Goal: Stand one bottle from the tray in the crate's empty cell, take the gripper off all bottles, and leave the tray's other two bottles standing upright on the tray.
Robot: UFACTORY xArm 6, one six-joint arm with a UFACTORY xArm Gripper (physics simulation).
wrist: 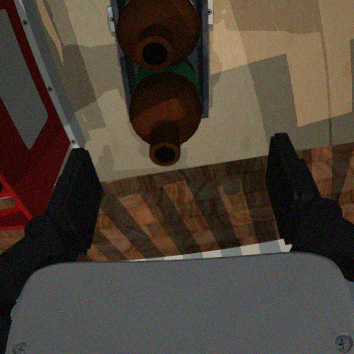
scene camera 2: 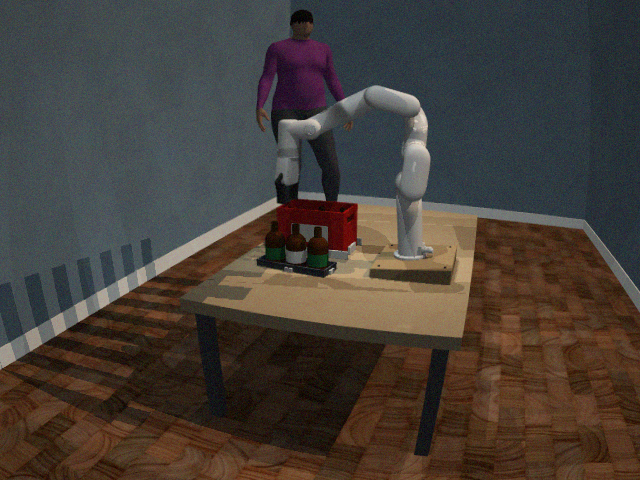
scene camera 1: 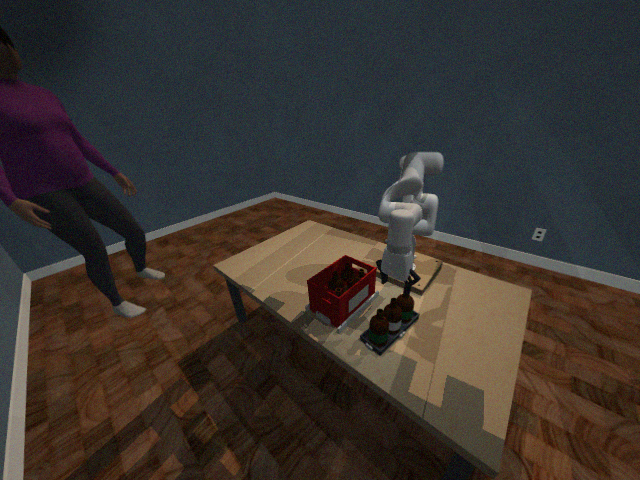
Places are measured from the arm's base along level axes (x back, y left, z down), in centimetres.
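Where they show: gripper, fingertip midpoint: [wrist: 179,162] [scene camera 2: 287,201] [scene camera 1: 395,287]; arm's base at its link origin: [scene camera 2: 410,255].
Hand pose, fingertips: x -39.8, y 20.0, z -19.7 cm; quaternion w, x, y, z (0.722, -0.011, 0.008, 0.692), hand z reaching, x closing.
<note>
Each offset is from my fingertips to the top centre of the thing. "pt": to the spot under its first point. Level surfaces: height alone.
Three brown bottles stand upright in a row on the dark tray @[pt dz +21.9, dx -10.9, dy +3.9 cm] [scene camera 1: 381,351] [scene camera 2: 273,265] [wrist: 205,90]. The end bottle @[dz +8.2, dx -6.2, dy -1.3 cm] [scene camera 1: 378,330] [scene camera 2: 275,245] [wrist: 167,107] has a green label. The middle bottle @[dz +8.2, dx +2.6, dy -1.3 cm] [scene camera 1: 393,316] [scene camera 2: 296,248] [wrist: 157,25] has a white label. The bottle nearest the robot base [scene camera 1: 407,305] [scene camera 2: 317,250] has a green label. The red crate @[dz +6.7, dx -1.3, dy -26.2 cm] [scene camera 1: 325,302] [scene camera 2: 343,222] [wrist: 55,165] stands beside the tray and holds several brown bottles; its empty cell cannot be made out. My gripper [scene camera 1: 397,283] [scene camera 2: 287,200] [wrist: 179,162] is open and empty, higher than the tray bottles' tops.
The robot base stands on a wooden board [scene camera 1: 431,273] [scene camera 2: 413,271] on the table @[dz +24.2 cm] [scene camera 1: 475,330] [scene camera 2: 330,315]. A person in a purple top [scene camera 1: 43,139] [scene camera 2: 300,74] stands beyond the table. The table edge lies just past the tray's end bottle in the wrist view.
</note>
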